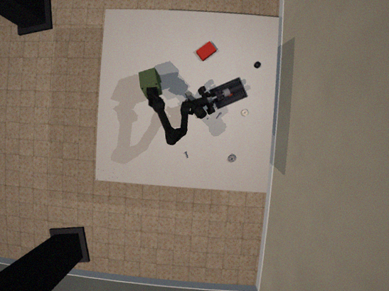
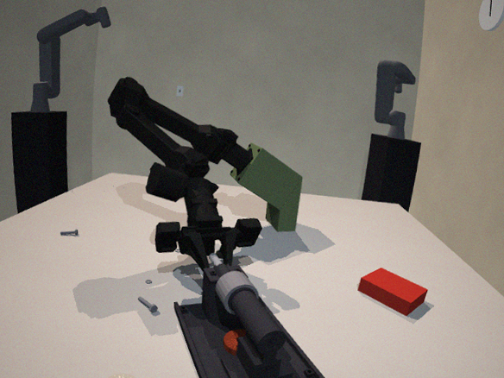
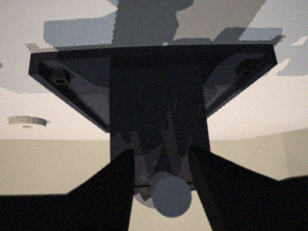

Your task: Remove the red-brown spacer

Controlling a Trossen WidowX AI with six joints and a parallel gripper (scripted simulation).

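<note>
Right now the thin grey shaft is 9 cm ahead of my hand and 3 cm to the left of it. From my hand the other things lie so: black disc (36 cm ahead, 22 cm to the left, 7 cm below); then red block (36 cm to the left, 7 cm below); then red-brown spacer (13 cm ahead, 4 cm to the left, 7 cm below).
</note>
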